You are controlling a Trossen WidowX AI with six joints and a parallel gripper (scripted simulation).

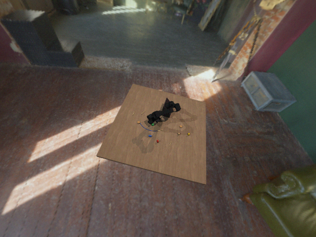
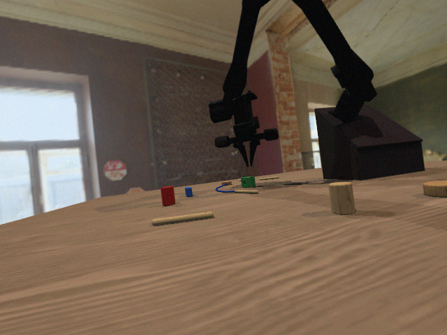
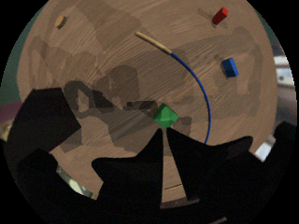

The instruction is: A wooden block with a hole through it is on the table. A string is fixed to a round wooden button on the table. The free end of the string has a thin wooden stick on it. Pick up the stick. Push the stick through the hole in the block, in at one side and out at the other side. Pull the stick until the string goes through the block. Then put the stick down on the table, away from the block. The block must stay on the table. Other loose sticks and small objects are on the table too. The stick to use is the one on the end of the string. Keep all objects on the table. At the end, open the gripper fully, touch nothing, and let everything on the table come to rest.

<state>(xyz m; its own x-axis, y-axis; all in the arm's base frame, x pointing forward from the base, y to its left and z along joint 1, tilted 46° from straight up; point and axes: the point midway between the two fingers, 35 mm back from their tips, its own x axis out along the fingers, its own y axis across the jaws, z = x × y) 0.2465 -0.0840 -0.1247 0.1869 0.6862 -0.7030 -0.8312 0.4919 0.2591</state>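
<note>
Right now my gripper tip is 5 cm above the green block and 1 cm short of it. The rest, counted from my gripper tip: blue block 19 cm ahead, 5 cm below, 1 cm to the right; then round wooden button 20 cm to the right, 5 cm below, 1 cm ahead; then red block 25 cm ahead, 10 cm to the left, 4 cm below.
</note>
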